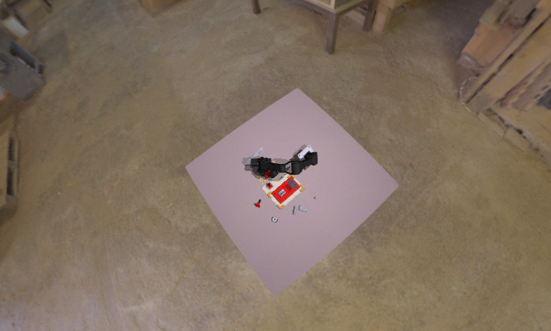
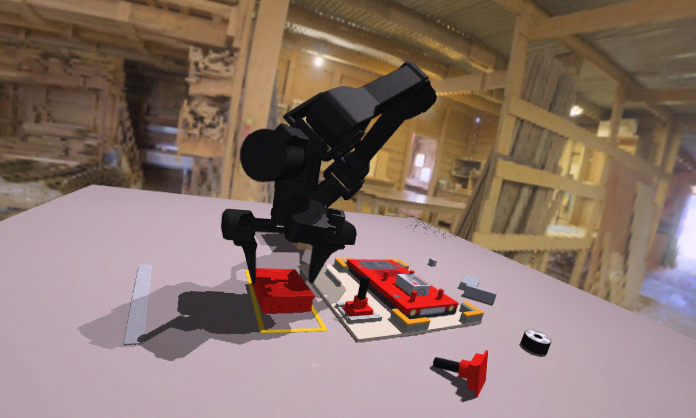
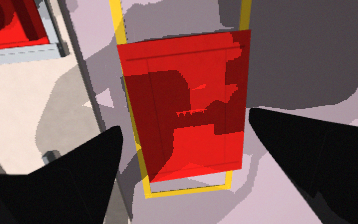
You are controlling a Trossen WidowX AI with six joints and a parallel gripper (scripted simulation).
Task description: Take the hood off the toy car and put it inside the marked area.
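Right now my gripper tip is 1 cm above the hood. Round my gripper tip: black wheel 25 cm ahead, 30 cm to the left, 1 cm below; fixture board 3 cm ahead, 19 cm to the left, 1 cm below; grey strip 1 cm behind, 19 cm to the right, 2 cm below.
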